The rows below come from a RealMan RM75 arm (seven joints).
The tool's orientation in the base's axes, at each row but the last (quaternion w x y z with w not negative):
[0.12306 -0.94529 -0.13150 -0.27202]
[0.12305 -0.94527 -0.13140 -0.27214]
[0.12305 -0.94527 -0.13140 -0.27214]
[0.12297 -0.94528 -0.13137 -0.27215]
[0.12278 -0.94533 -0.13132 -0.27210]
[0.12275 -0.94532 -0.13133 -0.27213]
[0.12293 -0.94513 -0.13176 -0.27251]
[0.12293 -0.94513 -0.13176 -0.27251]
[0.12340 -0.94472 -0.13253 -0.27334]
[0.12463 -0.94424 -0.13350 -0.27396]
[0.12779 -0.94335 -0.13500 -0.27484]
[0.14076 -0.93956 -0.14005 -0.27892]
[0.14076 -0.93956 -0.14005 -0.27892]
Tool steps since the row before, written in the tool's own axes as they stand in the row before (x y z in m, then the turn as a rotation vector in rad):
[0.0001 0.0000 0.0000 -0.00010 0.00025 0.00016]
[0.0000 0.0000 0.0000 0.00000 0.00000 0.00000]
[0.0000 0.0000 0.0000 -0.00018 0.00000 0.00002]
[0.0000 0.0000 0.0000 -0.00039 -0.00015 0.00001]
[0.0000 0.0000 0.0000 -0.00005 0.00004 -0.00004]
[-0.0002 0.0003 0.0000 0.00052 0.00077 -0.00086]
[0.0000 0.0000 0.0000 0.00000 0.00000 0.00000]
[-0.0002 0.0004 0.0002 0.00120 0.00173 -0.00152]
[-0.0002 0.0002 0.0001 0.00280 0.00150 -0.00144]
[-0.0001 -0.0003 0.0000 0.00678 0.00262 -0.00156]
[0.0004 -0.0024 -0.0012 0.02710 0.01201 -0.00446]
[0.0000 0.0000 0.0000 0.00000 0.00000 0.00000]
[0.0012 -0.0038 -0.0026 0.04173 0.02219 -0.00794]
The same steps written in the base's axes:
[0.0001 0.0000 0.0001 0.00007 -0.00020 -0.00023]
[0.0000 0.0000 0.0000 0.00000 0.00000 0.00000]
[0.0000 0.0000 0.0000 -0.00014 -0.00003 -0.00011]
[0.0000 0.0000 0.0000 -0.00036 0.00007 -0.00020]
[0.0000 0.0000 0.0000 -0.00005 -0.00006 0.00000]
[-0.0001 -0.0003 -0.0002 0.00025 -0.00089 0.00087]
[0.0000 0.0000 0.0000 0.00000 0.00000 0.00000]
[0.0001 -0.0003 -0.0003 0.00079 -0.00186 0.00163]
[-0.0001 -0.0002 -0.0002 0.00206 -0.00133 0.00248]
[-0.0002 0.0003 0.0000 0.00560 -0.00168 0.00459]
[-0.0010 0.0019 0.0016 0.02376 -0.00759 0.01662]
[0.0000 0.0000 0.0000 0.00000 0.00000 0.00000]
[-0.0016 0.0028 0.0035 0.03733 -0.01546 0.02577]

